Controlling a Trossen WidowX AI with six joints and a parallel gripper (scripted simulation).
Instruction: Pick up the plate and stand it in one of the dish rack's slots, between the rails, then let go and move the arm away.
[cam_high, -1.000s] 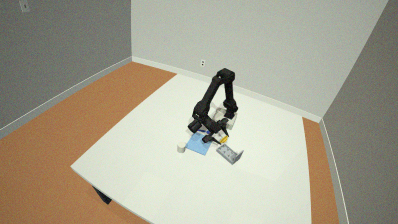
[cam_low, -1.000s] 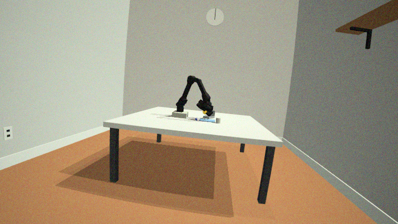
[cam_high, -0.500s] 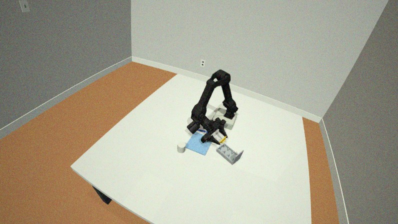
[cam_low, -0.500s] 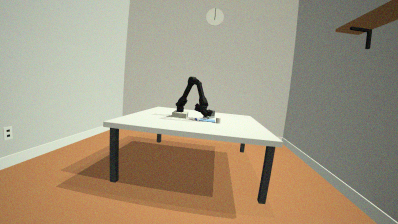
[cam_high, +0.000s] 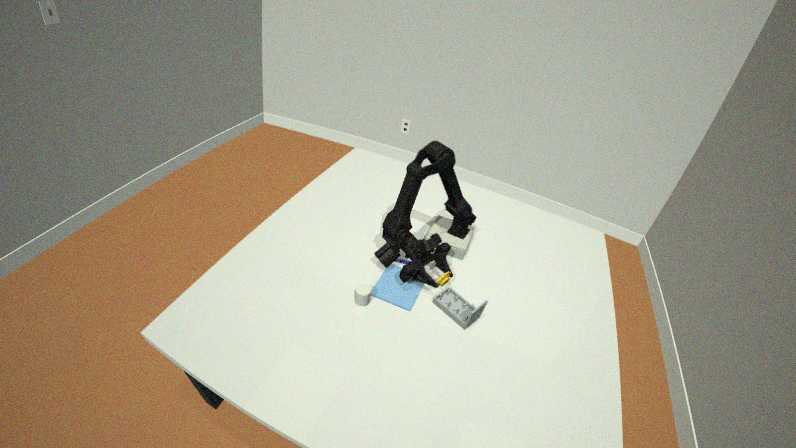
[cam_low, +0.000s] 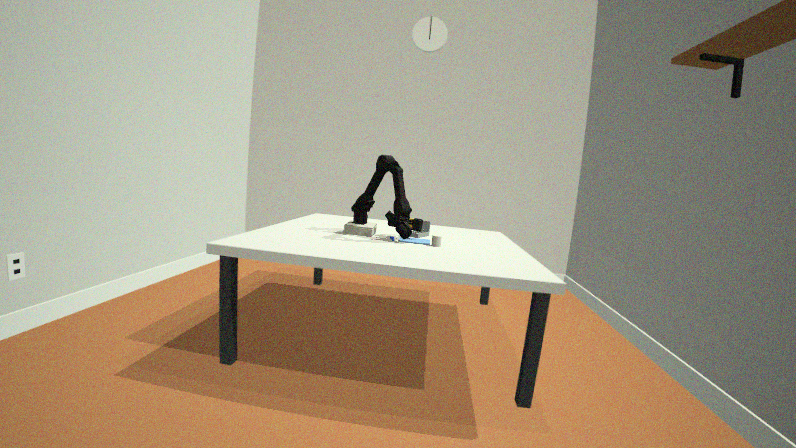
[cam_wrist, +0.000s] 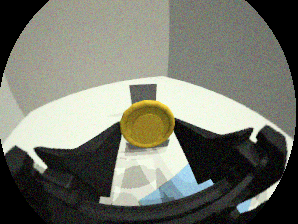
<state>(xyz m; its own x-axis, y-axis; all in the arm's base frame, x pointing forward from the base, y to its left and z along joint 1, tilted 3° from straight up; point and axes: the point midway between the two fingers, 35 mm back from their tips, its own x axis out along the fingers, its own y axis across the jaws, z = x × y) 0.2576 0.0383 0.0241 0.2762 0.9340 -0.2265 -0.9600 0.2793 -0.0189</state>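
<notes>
My gripper tip is now 6 cm to the right of the grey dish rack, 4 cm above it and 2 cm short of it. Round my gripper tip: blue spoon 15 cm to the right, 6 cm below, 6 cm behind; then blue mat 12 cm to the right, 6 cm below, 4 cm ahead; then yellow plate 1 cm to the right.
</notes>
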